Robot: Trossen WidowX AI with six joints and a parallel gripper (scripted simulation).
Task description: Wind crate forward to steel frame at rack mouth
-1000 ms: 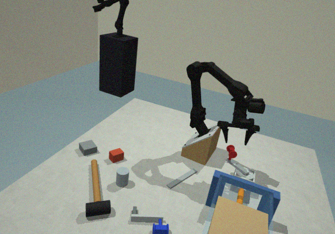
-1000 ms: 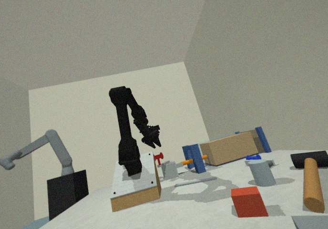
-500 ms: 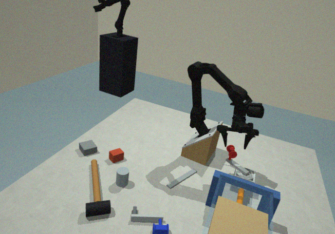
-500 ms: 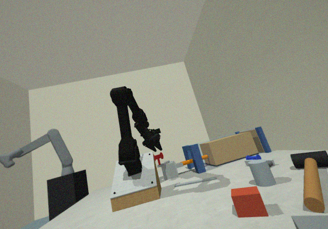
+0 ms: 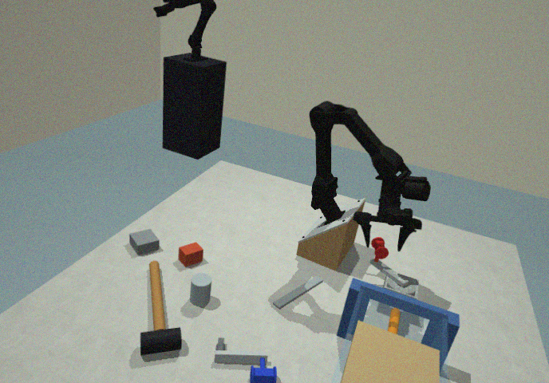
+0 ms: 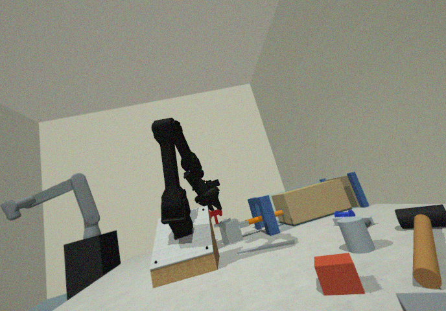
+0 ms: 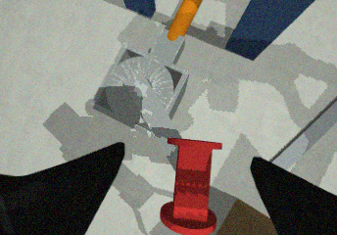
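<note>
Right now my gripper tip is 10 mm past the red knob, 10 mm to the left of it and 20 mm above it. Also, from my gripper tip: blue steel frame 200 mm ahead, 90 mm to the left, 50 mm below; then red-knobbed crank handle 20 mm to the left, 50 mm below; then winch 20 mm ahead, 70 mm to the left, 120 mm below.
</note>
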